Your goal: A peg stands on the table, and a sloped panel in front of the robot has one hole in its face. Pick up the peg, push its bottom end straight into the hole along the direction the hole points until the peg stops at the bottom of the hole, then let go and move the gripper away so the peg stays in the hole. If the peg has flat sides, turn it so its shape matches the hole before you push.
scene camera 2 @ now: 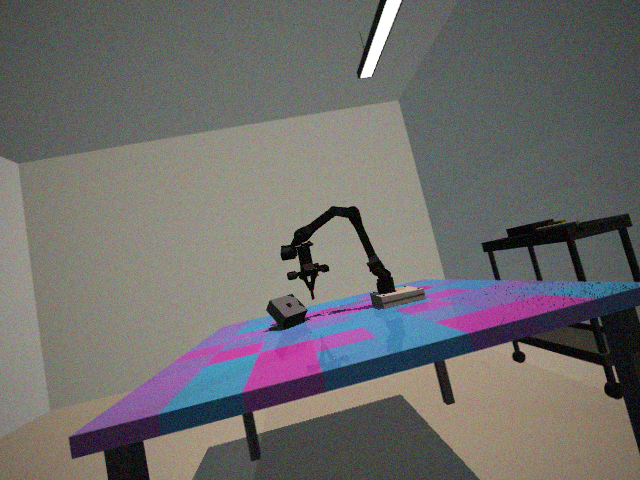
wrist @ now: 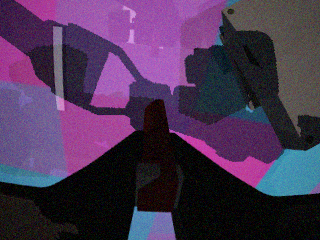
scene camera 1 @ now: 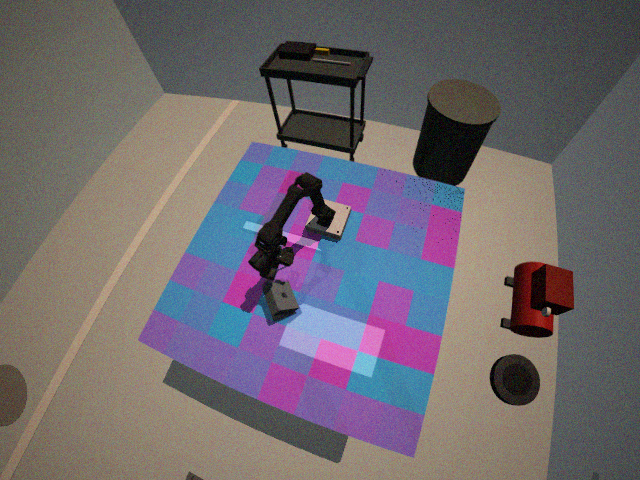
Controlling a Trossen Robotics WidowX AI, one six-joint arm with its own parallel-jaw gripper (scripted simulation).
One and the same spot on a grey sloped panel: (wrist: pixel 270 49) is (scene camera 1: pixel 281 284).
